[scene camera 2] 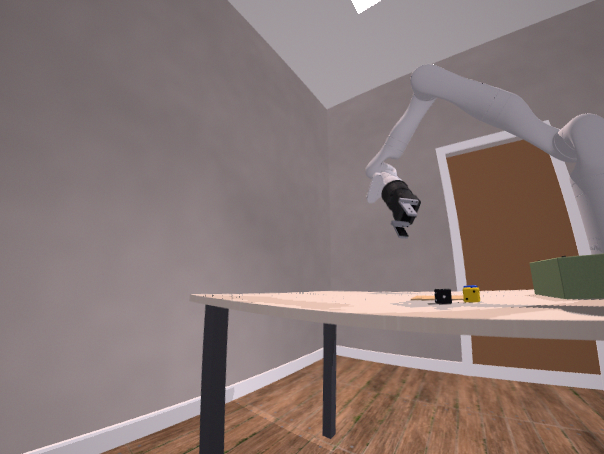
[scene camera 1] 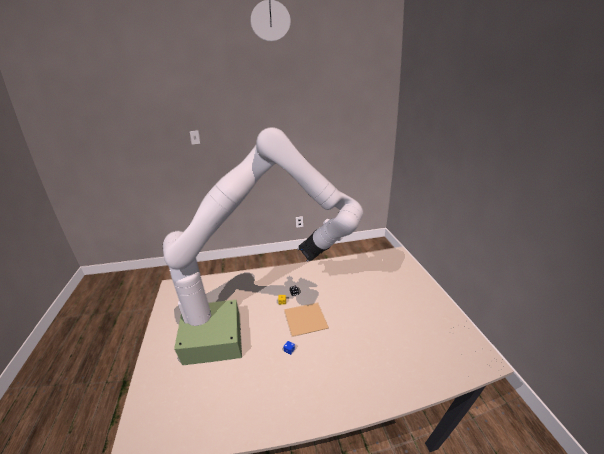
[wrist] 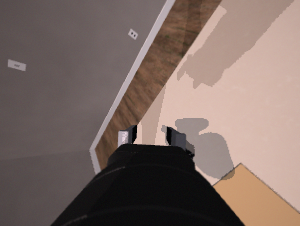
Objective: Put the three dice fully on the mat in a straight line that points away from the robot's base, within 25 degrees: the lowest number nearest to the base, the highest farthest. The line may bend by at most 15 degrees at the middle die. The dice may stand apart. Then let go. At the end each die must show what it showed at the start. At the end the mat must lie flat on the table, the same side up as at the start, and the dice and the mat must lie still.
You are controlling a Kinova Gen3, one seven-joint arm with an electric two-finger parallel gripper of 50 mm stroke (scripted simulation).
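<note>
Scene camera 2 shows my gripper (scene camera 2: pixel 407 226). Scene camera 1: a tan mat (scene camera 1: pixel 305 319) is visible. The wrist view contains my gripper (wrist: pixel 151 132) as well.
</note>
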